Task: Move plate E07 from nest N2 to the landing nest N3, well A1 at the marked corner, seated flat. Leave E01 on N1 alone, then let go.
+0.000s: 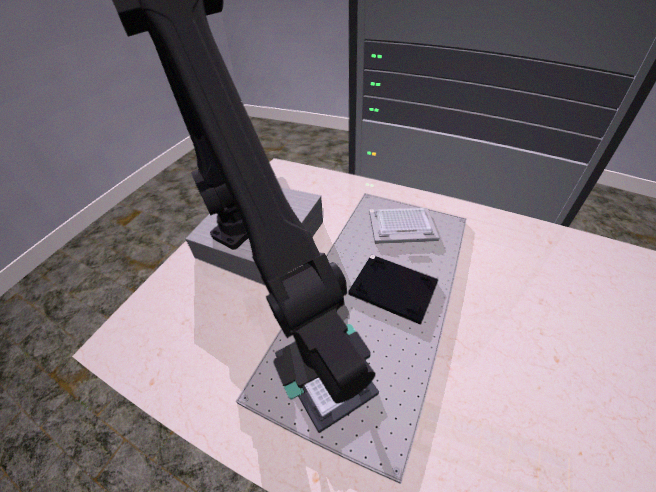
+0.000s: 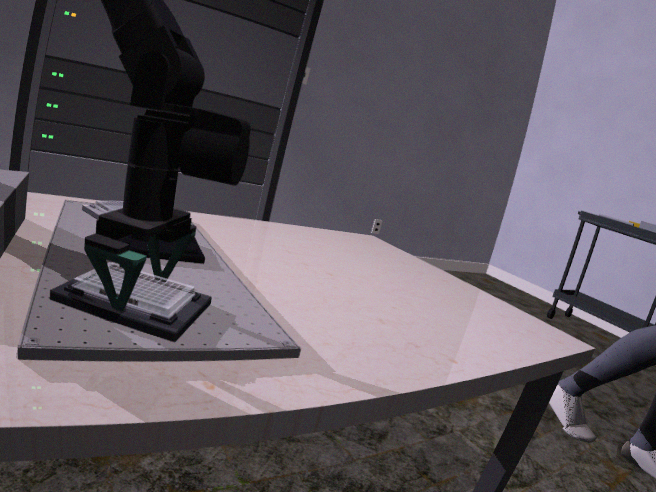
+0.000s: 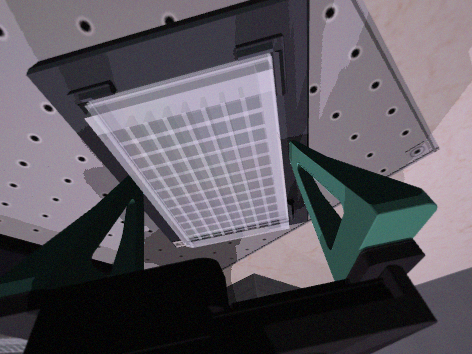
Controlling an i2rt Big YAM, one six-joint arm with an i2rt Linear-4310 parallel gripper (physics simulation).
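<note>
A clear gridded plate [image 1: 317,394] [image 2: 158,296] [image 3: 200,170], apparently E07, lies in the dark grey nest [image 1: 344,412] [image 2: 185,323] [image 3: 150,65] at the board's near end. My gripper [image 1: 321,361] [image 2: 139,291] [image 3: 213,164] is open, with one green finger beside each long side of this plate and the tips low near the nest. The black nest [image 1: 394,288] in the middle is empty; a white mark [image 1: 372,256] is at one corner. Another plate [image 1: 405,221], apparently E01, sits on the light grey nest [image 1: 408,238] at the far end. Names are unreadable.
The nests stand on a perforated metal board [image 1: 392,370] [image 2: 238,341] [image 3: 345,100] on the pale table [image 1: 529,344] [image 2: 344,296]. The arm base stands on a grey block [image 1: 227,259] beside the board. A dark cabinet [image 1: 476,174] stands behind. A person's legs [image 2: 609,365] show near a cart.
</note>
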